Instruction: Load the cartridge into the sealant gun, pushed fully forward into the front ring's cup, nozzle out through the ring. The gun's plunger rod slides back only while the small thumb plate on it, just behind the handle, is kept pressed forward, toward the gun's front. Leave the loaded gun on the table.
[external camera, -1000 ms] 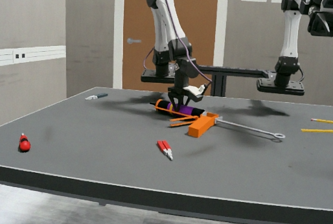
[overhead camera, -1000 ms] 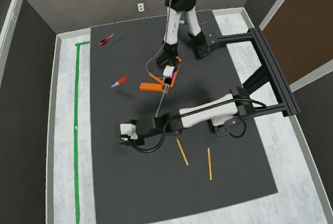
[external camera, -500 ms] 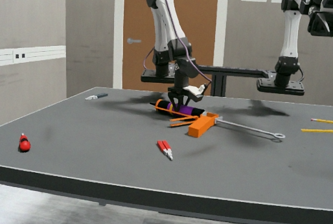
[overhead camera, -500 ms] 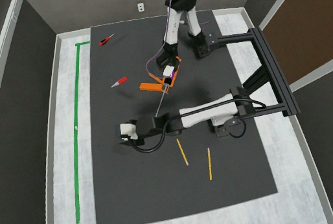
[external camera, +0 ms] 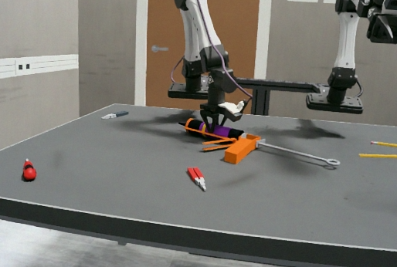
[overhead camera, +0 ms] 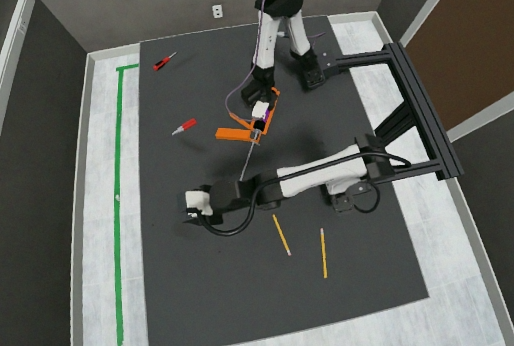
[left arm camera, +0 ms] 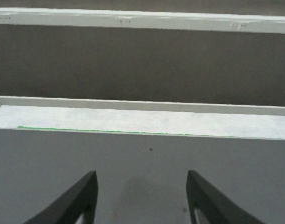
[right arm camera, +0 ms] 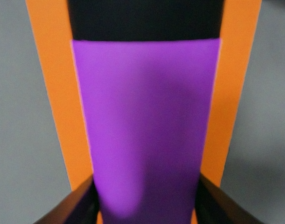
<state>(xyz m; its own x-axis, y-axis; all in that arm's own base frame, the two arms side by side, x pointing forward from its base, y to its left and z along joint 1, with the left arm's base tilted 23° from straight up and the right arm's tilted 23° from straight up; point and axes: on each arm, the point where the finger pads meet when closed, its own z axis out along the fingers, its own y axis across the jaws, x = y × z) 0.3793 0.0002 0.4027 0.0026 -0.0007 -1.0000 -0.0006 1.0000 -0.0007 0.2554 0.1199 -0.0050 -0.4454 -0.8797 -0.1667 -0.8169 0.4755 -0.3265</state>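
Note:
The purple cartridge is 20 mm to the right of my right hand, 10 mm below it and 10 mm behind it. Also, from my right hand: grey tool 480 mm to the right, 150 mm behind, 30 mm below; grey plunger rod 250 mm to the left, 110 mm ahead, 10 mm below; thumb plate 160 mm to the left, 60 mm ahead, 10 mm below.

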